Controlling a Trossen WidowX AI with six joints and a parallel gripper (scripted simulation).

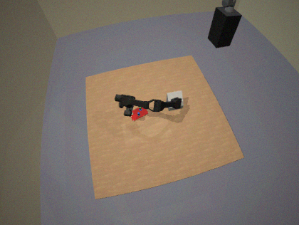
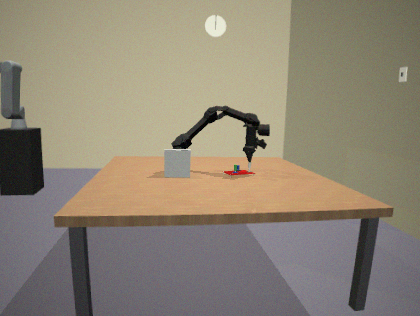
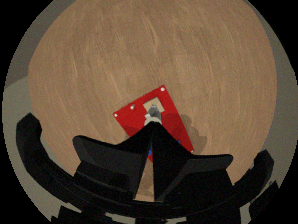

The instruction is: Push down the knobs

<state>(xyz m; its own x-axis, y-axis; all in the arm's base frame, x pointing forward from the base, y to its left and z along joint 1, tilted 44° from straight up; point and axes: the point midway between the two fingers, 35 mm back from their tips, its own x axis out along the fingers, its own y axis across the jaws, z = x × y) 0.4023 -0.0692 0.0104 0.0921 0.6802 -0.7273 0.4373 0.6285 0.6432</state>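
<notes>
The grey knob lies 10 mm below my gripper tip. From my gripper tip the other things lie so: green knob: 90 mm behind, 30 mm below, 20 mm to the right.
</notes>
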